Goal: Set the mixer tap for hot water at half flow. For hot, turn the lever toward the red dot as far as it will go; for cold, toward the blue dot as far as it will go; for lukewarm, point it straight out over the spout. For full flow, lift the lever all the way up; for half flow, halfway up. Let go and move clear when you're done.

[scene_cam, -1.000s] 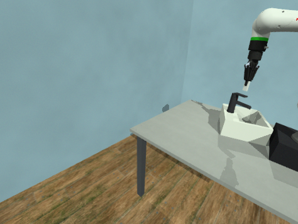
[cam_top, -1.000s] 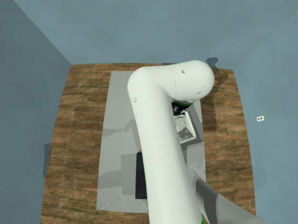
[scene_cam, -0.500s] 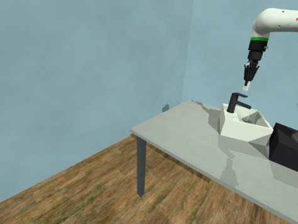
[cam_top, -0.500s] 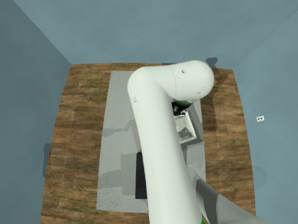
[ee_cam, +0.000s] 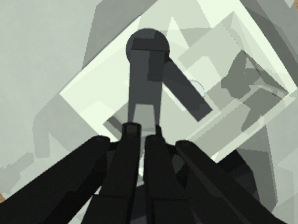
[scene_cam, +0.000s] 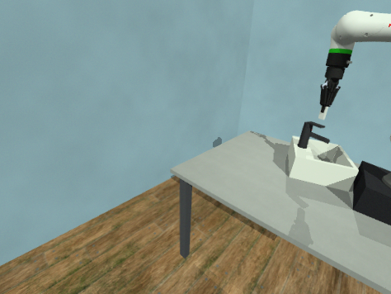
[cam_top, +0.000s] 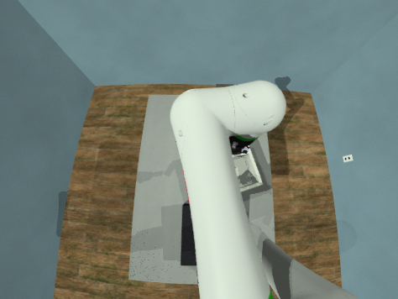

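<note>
Right now the lever is 7 cm below my hand, 2 cm ahead of it and 1 cm to the right of it. From my hand the other things lie so: white basin (30 cm below, 7 cm behind, 5 cm to the right).
</note>
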